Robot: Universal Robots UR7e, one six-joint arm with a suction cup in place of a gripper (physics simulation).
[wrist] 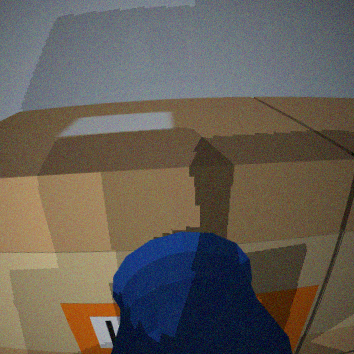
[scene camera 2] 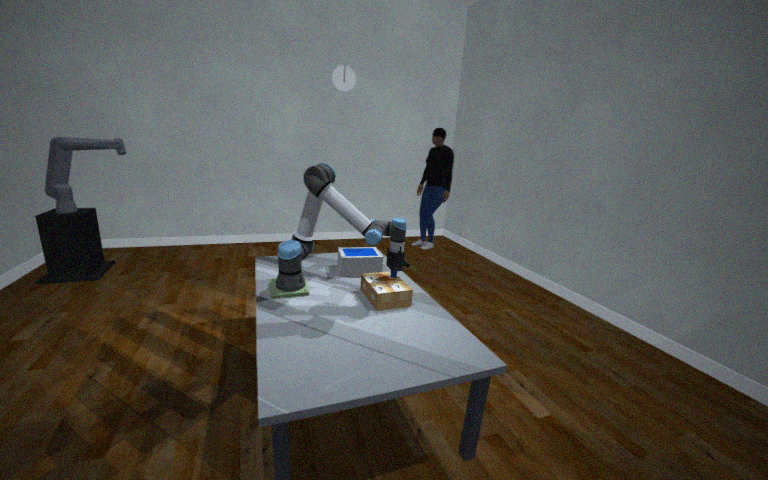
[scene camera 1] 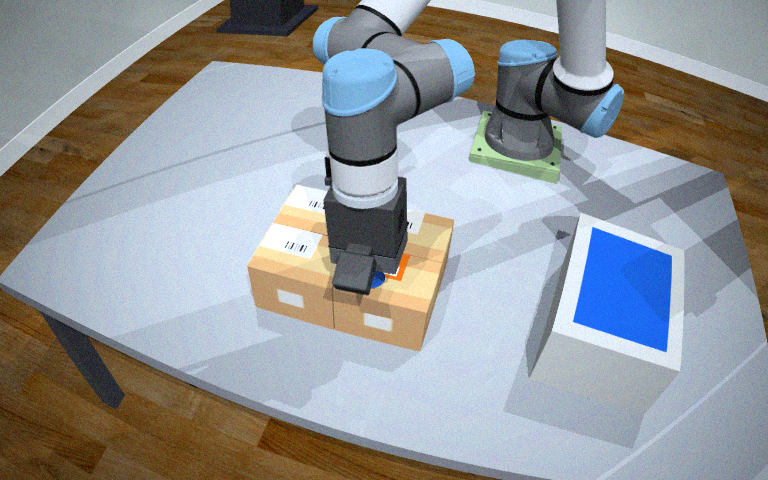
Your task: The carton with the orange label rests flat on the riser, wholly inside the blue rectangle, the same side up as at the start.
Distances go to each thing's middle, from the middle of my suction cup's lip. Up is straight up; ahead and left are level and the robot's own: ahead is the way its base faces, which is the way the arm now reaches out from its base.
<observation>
Now: suction cup 70 mm past the white riser (scene camera 2: 352, 261), 370 mm to the right of it and 50 mm above it.
</observation>
